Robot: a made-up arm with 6 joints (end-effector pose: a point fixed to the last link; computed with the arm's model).
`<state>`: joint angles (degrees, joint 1 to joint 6).
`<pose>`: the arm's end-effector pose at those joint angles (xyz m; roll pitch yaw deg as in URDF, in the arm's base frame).
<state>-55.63 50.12 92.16 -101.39 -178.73 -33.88</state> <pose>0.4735 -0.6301 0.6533 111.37 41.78 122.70</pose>
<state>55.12 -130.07 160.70 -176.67 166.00 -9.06</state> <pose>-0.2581 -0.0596 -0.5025 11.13 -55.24 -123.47</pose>
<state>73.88 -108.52 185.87 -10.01 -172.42 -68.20</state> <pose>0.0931 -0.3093 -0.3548 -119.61 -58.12 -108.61</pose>
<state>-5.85 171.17 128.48 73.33 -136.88 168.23</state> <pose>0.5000 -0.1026 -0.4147 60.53 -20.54 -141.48</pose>
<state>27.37 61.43 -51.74 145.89 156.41 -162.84</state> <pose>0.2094 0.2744 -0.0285 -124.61 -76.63 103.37</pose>
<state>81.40 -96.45 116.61 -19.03 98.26 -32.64</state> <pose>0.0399 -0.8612 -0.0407 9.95 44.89 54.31</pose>
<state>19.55 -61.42 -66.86 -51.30 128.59 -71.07</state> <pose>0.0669 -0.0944 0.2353 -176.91 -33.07 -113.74</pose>
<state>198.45 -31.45 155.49 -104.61 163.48 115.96</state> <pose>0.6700 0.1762 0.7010 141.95 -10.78 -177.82</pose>
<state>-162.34 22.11 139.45 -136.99 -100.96 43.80</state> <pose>-0.0314 -0.1466 1.0627 -64.99 29.91 -32.92</pose>
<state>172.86 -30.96 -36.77 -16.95 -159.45 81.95</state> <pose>-0.1793 0.1941 0.4890 80.67 13.84 -13.19</pose>
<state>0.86 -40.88 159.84 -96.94 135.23 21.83</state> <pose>-0.7675 0.0100 0.5493 -101.52 -19.32 -46.94</pose>
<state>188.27 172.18 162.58 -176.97 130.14 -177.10</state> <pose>-0.4625 -0.2468 -0.3255 -178.99 40.18 11.30</pose>
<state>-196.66 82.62 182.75 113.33 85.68 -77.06</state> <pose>-0.2176 -0.0085 0.6629 -112.33 -8.26 -128.96</pose>
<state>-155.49 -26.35 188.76 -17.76 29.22 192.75</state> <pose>0.4665 0.3990 0.3938 19.26 61.92 42.95</pose>
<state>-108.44 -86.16 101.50 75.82 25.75 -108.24</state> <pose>0.2307 0.8297 0.0013 -152.26 13.03 45.94</pose>
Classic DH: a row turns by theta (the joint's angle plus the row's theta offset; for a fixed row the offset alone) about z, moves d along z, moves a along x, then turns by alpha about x. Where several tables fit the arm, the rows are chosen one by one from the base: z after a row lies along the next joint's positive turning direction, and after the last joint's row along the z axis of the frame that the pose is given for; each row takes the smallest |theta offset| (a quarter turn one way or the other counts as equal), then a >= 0, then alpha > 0; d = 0 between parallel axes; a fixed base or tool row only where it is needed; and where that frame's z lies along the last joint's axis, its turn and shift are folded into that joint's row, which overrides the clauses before.
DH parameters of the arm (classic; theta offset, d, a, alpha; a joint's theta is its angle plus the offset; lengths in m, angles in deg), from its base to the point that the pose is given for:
joint 1: 0 0.201 0 -90
joint 2: -90 0 0.448 180
joint 3: 0 0 0 -90
joint 4: 0 -0.44 0 90
joint 5: 0 0.178 0 -90
joint 6: 90 0 0 90
tool (fixed): -90 0 0 0

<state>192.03 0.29 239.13 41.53 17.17 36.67</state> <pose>0.0939 0.1563 0.2114 72.23 68.74 -20.64</pose>
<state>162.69 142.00 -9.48 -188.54 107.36 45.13</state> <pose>0.0413 -0.1973 -0.3853 -11.54 -76.36 -54.25</pose>
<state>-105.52 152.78 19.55 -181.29 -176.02 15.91</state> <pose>0.1965 0.0425 -0.5207 162.89 -42.79 -105.64</pose>
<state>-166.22 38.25 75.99 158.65 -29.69 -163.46</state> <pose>-0.5293 -0.3005 0.8734 24.00 -63.71 169.76</pose>
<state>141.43 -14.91 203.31 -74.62 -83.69 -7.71</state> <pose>0.4728 -0.3167 0.4965 -122.39 -8.00 -113.98</pose>
